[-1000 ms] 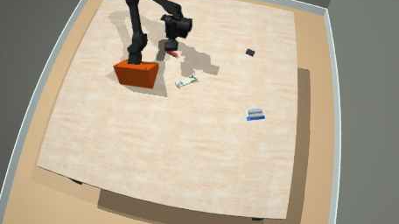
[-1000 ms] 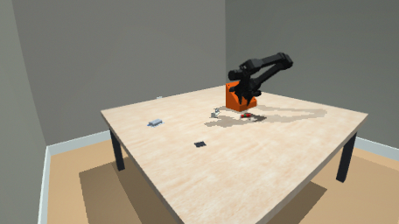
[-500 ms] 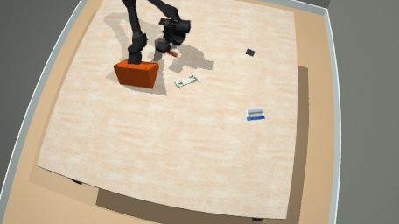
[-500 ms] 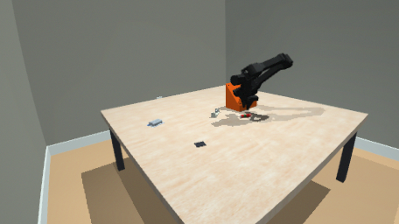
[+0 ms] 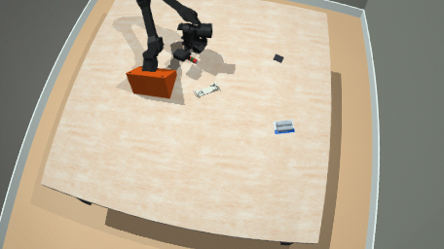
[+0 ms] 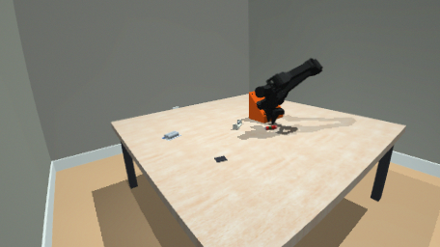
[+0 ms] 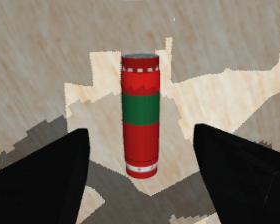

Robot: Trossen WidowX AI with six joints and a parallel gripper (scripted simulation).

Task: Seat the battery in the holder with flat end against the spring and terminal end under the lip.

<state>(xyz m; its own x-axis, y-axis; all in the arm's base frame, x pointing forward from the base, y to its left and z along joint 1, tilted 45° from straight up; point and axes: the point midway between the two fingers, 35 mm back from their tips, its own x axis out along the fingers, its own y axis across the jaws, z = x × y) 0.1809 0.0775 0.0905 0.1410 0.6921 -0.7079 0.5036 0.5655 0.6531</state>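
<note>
My gripper tip is now 30 mm above the battery. From my gripper tip the other things lie so: small black square: 420 mm ahead, 30 mm to the left, 40 mm below.
</note>
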